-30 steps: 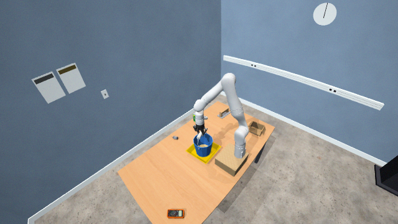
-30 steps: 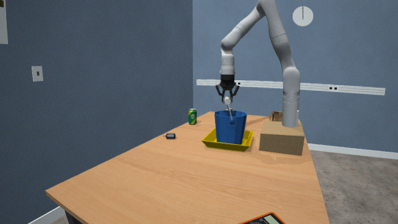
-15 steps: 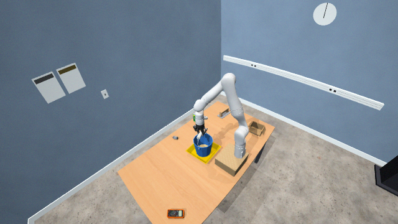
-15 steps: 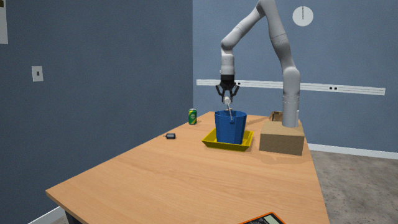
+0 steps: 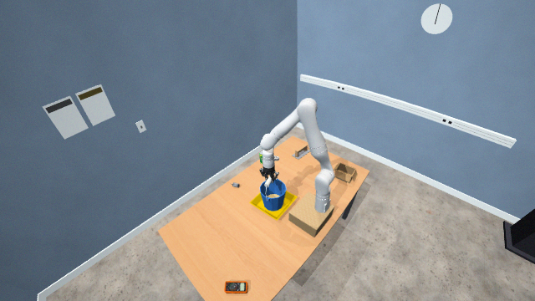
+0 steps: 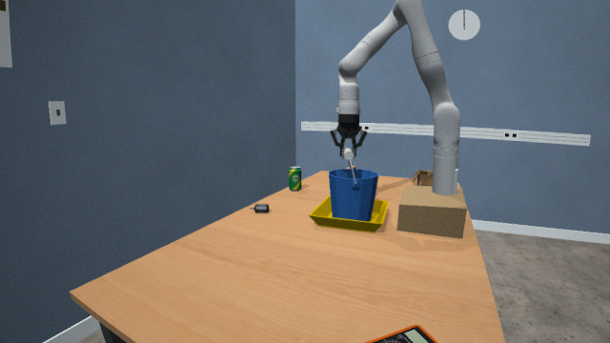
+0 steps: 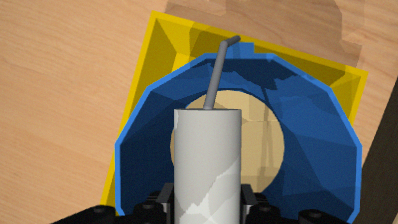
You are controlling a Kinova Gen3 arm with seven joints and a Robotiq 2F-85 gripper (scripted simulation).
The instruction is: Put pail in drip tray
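The wire handle is 3 cm below my hand and 1 cm behind it. Also, from my hand: blue pail: 10 cm below, 1 cm behind; yellow drip tray: 24 cm below, 2 cm behind, 1 cm to the right; dark object: 34 cm ahead, 24 cm below, 9 cm to the left.
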